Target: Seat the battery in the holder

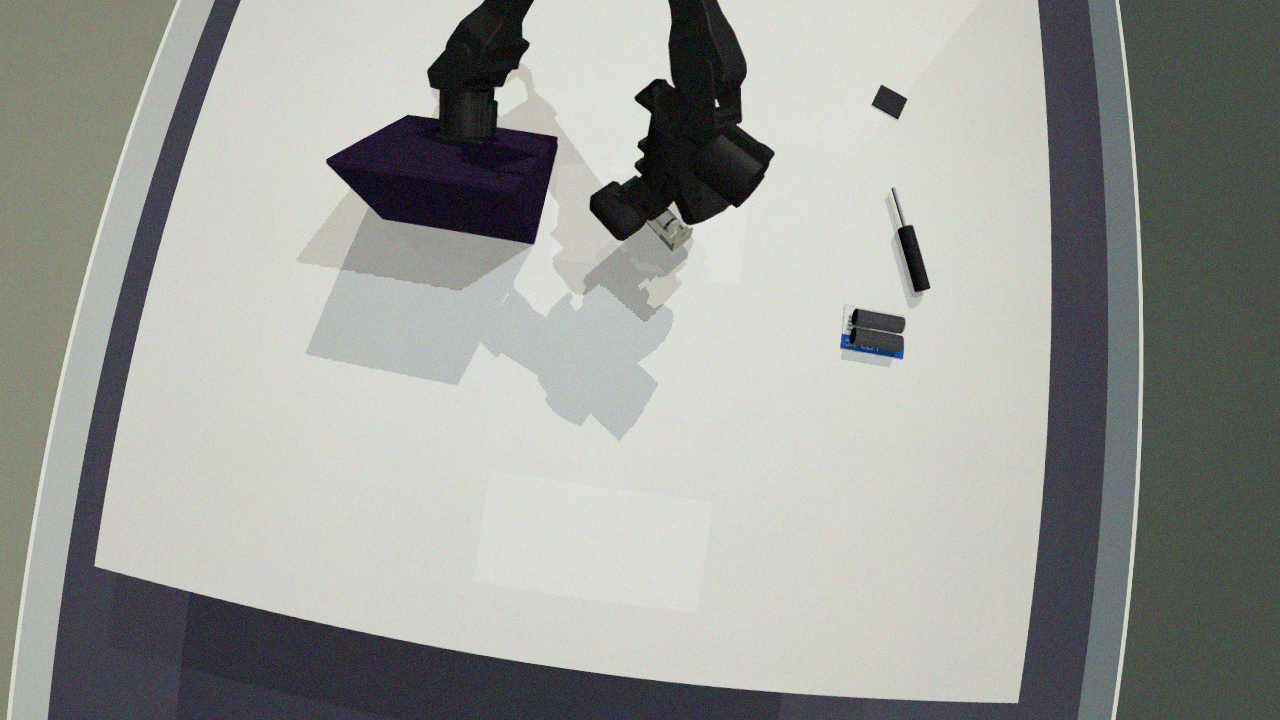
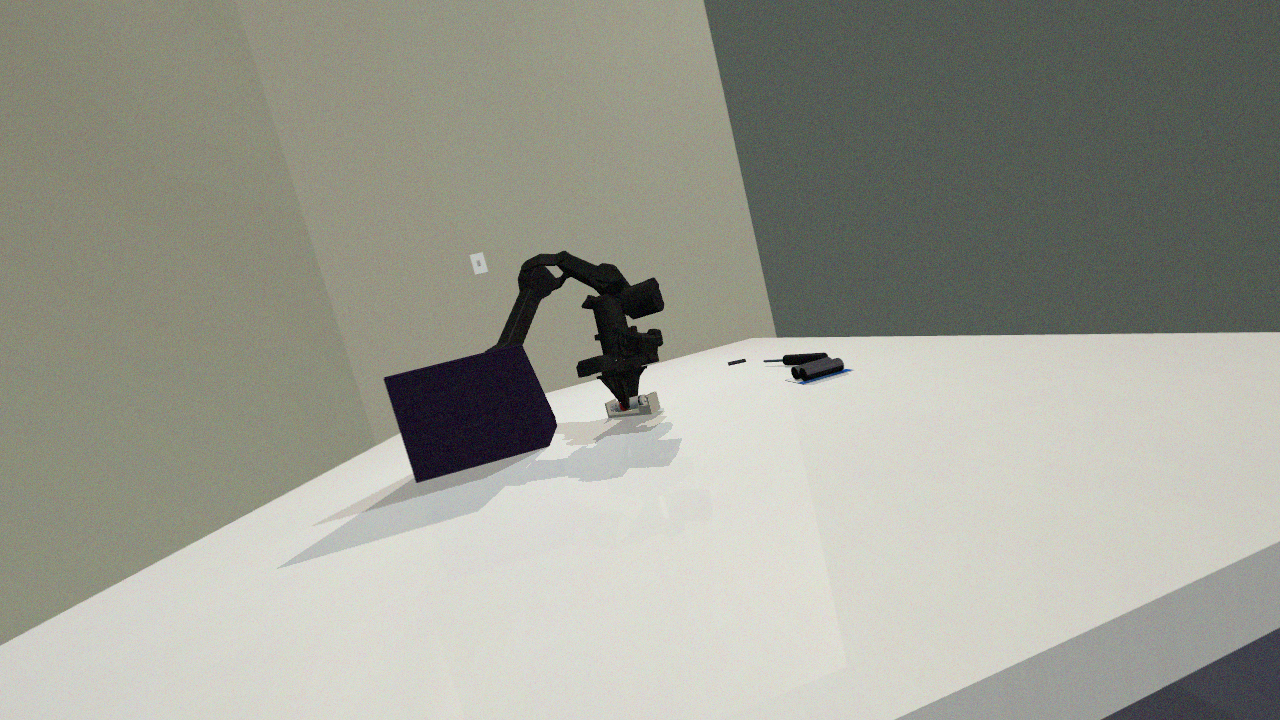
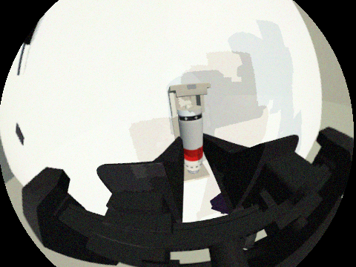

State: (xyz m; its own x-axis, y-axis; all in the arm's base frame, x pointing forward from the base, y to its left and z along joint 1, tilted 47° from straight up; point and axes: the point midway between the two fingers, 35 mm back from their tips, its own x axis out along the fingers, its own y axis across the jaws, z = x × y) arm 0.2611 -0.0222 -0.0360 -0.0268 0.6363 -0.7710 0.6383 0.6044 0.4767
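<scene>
My gripper tip is now 1 cm below the battery. Also, from my gripper tip: small black square (31 cm ahead, 25 cm to the left, 1 cm below); then black screwdriver (35 cm ahead, 5 cm to the left).
</scene>
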